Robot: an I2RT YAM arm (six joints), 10 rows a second.
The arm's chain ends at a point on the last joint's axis. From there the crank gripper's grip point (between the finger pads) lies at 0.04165 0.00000 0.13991 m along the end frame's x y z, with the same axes.
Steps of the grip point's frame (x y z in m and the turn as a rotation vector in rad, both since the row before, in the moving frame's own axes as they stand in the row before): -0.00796, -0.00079, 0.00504, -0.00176, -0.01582, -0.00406; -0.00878, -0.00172, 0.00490, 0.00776, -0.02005, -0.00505; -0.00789, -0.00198, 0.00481, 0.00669, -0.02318, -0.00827; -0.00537, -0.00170, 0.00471, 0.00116, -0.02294, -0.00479; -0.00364, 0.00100, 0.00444, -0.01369, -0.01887, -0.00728; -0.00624, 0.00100, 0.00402, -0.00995, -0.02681, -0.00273; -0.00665, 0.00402, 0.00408, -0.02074, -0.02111, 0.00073; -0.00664, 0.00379, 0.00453, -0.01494, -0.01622, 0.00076; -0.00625, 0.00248, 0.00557, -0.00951, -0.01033, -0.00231; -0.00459, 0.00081, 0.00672, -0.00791, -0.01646, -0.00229
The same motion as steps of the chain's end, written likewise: -0.00574, -0.00087, 0.00440, -0.00176, -0.01582, -0.00406; -0.00596, -0.00043, 0.00410, 0.00776, -0.02005, -0.00505; -0.00463, -0.00071, 0.00389, 0.00669, -0.02318, -0.00827; -0.00215, -0.00135, 0.00379, 0.00116, -0.02294, -0.00479; -0.00100, -0.00063, 0.00369, -0.01369, -0.01887, -0.00728; -0.00248, -0.00029, 0.00296, -0.00995, -0.02681, -0.00273; -0.00369, 0.00108, 0.00326, -0.02074, -0.02111, 0.00073; -0.00436, 0.00166, 0.00389, -0.01494, -0.01622, 0.00076; -0.00480, 0.00124, 0.00515, -0.00951, -0.01033, -0.00231; -0.00228, -0.00021, 0.00606, -0.00791, -0.01646, -0.00229
